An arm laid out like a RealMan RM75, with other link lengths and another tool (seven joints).
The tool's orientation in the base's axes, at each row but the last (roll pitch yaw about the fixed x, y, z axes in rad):
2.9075, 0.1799, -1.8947
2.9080, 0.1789, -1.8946
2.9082, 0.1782, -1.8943
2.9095, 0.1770, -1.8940
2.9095, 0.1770, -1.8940
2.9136, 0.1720, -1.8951
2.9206, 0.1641, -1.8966
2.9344, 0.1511, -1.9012
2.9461, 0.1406, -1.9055
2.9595, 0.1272, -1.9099
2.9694, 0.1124, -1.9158
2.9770, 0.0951, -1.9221
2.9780, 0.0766, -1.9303
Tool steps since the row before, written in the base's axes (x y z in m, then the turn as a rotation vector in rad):
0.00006, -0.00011, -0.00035, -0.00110, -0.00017, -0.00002
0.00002, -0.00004, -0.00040, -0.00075, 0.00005, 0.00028
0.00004, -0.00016, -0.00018, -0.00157, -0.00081, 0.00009
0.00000, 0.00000, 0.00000, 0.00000, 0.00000, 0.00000
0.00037, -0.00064, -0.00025, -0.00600, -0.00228, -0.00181
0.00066, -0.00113, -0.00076, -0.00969, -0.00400, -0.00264
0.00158, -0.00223, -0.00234, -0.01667, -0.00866, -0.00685
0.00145, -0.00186, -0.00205, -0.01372, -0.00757, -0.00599
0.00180, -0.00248, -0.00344, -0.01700, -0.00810, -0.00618
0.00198, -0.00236, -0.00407, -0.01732, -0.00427, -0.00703
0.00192, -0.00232, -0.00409, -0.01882, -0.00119, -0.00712
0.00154, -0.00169, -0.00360, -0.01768, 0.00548, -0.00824
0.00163, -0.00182, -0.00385, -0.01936, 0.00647, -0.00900
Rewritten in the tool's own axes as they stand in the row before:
0.00015, -0.00017, 0.00030, 0.00051, 0.00098, 0.00016
0.00010, -0.00012, 0.00037, 0.00014, 0.00078, -0.00013
0.00017, -0.00012, 0.00013, 0.00123, 0.00127, -0.00002
0.00000, 0.00000, 0.00000, 0.00000, 0.00000, 0.00000
0.00053, -0.00058, 0.00003, 0.00432, 0.00459, 0.00218
0.00098, -0.00110, 0.00036, 0.00723, 0.00738, 0.00317
0.00197, -0.00261, 0.00151, 0.01448, 0.01171, 0.00729
0.00158, -0.00231, 0.00139, 0.01238, 0.00944, 0.00625
0.00222, -0.00308, 0.00261, 0.01397, 0.01231, 0.00679
0.00207, -0.00330, 0.00329, 0.01060, 0.01363, 0.00834
0.00198, -0.00322, 0.00339, 0.00824, 0.01598, 0.00911
0.00139, -0.00257, 0.00310, 0.00172, 0.01691, 0.01103
0.00142, -0.00275, 0.00335, 0.00144, 0.01867, 0.01212

